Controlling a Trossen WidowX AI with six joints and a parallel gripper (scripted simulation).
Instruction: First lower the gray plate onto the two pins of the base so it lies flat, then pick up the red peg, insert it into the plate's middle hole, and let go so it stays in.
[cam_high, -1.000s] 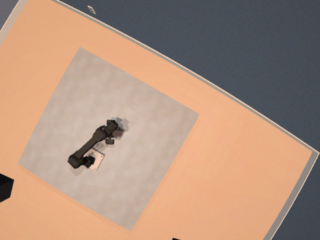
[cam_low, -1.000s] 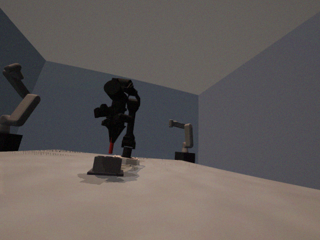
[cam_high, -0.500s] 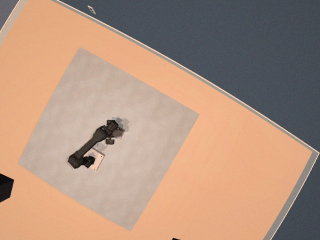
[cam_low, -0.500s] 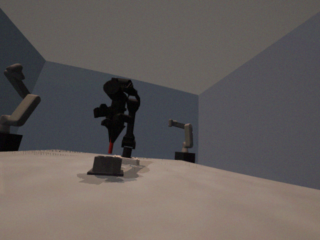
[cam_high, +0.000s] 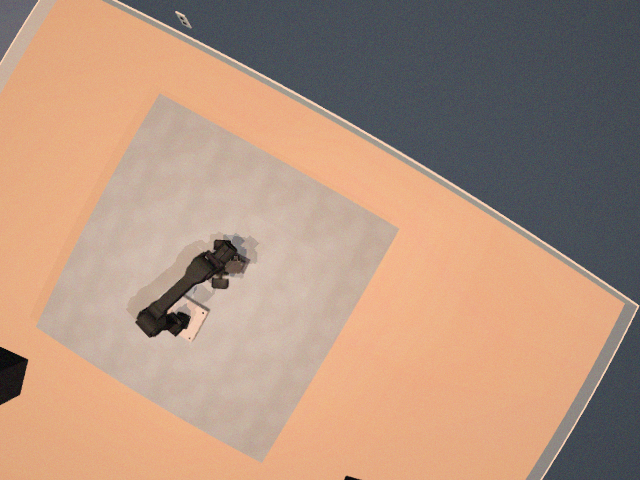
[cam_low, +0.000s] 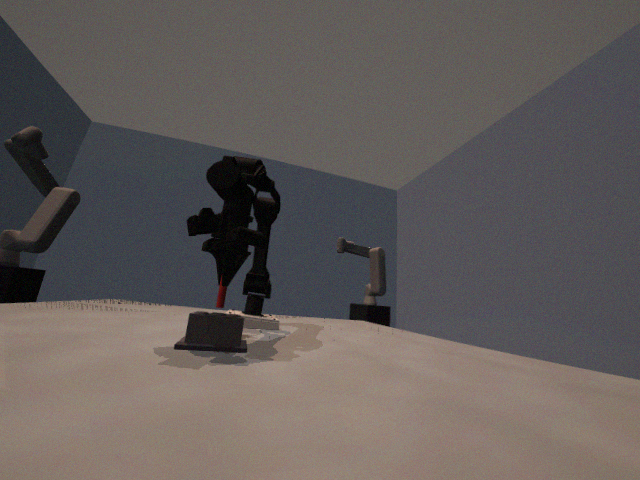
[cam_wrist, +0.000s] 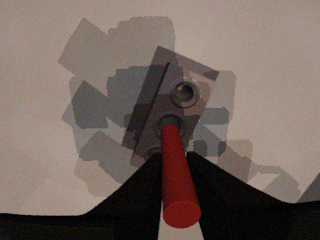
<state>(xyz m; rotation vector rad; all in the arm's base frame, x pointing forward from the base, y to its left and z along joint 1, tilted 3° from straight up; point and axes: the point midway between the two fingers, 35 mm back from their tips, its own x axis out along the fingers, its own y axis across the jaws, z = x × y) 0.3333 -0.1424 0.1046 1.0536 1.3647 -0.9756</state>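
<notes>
My gripper tip is now 7 cm above the gray plate. From my gripper tip the other things lie so: flat base: 10 cm below; red peg: right at my gripper tip.
</notes>
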